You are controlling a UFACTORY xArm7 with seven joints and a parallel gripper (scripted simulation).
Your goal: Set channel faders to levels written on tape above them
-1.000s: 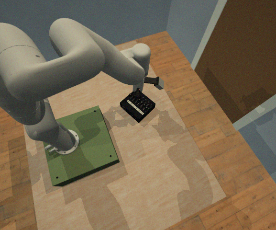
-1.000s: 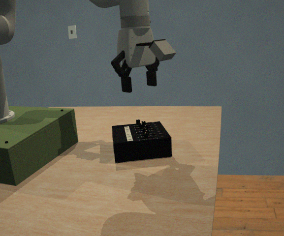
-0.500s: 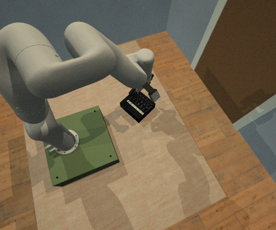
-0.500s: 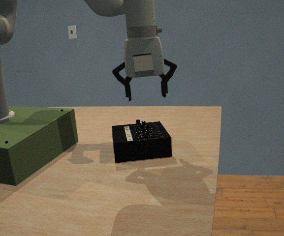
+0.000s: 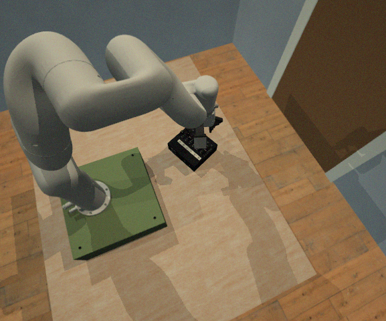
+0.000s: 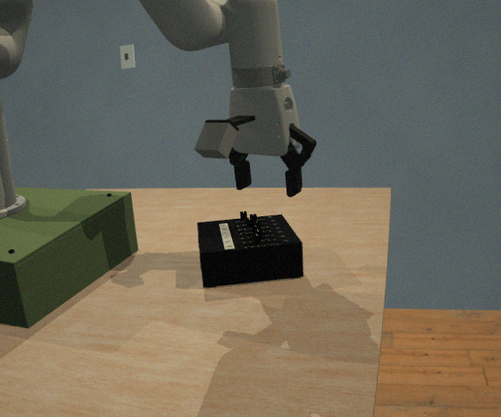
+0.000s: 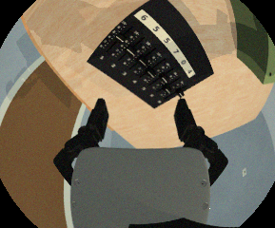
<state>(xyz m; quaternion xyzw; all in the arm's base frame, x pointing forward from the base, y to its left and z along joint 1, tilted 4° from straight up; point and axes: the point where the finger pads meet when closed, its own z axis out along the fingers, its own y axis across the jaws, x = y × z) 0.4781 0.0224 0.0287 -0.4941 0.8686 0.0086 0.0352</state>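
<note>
The fader cap is 20 mm behind my hand and 60 mm below it. From my hand the other things lie so: master fader: 50 mm behind, 60 mm to the left, 60 mm below.
</note>
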